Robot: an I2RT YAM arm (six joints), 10 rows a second.
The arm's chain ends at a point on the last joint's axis. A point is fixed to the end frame.
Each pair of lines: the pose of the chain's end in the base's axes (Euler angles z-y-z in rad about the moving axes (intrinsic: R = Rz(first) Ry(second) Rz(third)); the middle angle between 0 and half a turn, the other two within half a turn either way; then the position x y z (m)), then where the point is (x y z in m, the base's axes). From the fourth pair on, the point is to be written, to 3 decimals.
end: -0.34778, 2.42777, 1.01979, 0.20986, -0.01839, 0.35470
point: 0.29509 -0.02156 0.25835
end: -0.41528, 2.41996, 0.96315, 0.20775, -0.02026, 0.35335
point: 0.29219 -0.02915 0.25666
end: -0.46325, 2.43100, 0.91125, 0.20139, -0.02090, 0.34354
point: 0.28335 -0.03308 0.24509
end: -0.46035, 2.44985, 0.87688, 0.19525, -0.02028, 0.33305
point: 0.275 -0.031 0.233
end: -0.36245, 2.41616, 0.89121, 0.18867, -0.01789, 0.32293
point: 0.272 -0.022 0.225
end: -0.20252, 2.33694, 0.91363, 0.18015, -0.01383, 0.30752
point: 0.271 -0.006 0.217
